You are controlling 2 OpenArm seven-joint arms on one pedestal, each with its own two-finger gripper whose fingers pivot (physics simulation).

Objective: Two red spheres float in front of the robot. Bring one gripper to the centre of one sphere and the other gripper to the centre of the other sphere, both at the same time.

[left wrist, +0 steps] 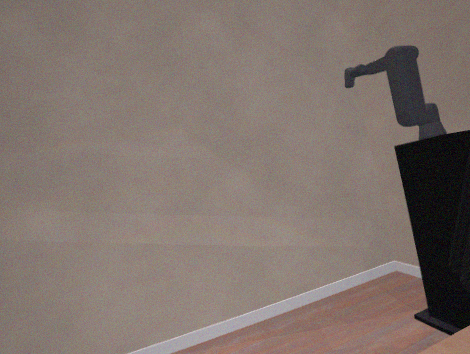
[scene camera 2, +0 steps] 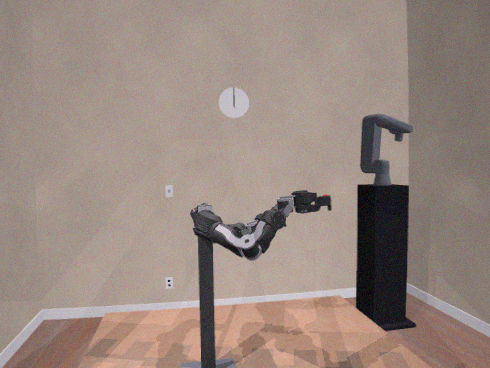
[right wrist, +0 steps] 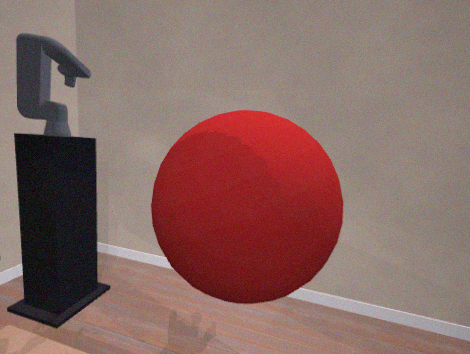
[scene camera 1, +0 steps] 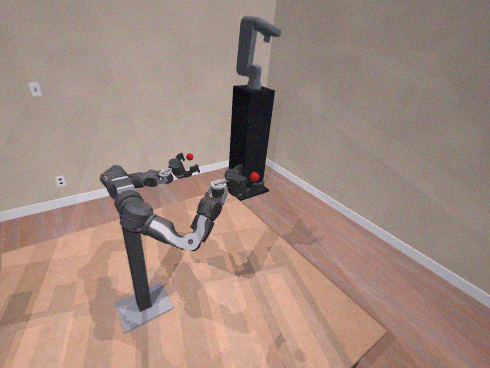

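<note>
One red sphere point(scene camera 1: 189, 156) floats at the open end of my left gripper point(scene camera 1: 189, 163), slightly above the gap between its fingertips in scene camera 1. The left gripper is open and empty. The left wrist view shows no sphere. The other red sphere point(scene camera 1: 254, 177) point(scene camera 2: 326, 195) point(right wrist: 247, 206) floats at the fingers of my right gripper point(scene camera 1: 249, 178), which is open. It looks large and a little below the middle in the right wrist view. In scene camera 2, its top edge shows above the right fingers; the left gripper and its sphere cannot be made out behind the right arm.
A black pedestal point(scene camera 1: 250, 130) point(scene camera 2: 382, 240) point(left wrist: 432, 200) point(right wrist: 60, 215) carries a grey arm point(scene camera 1: 245, 47) point(scene camera 2: 370, 145) point(left wrist: 407, 85) point(right wrist: 32, 75) and stands beyond the grippers. Walls meet in a corner behind it. A light wooden mat point(scene camera 1: 320, 300) lies under the robot.
</note>
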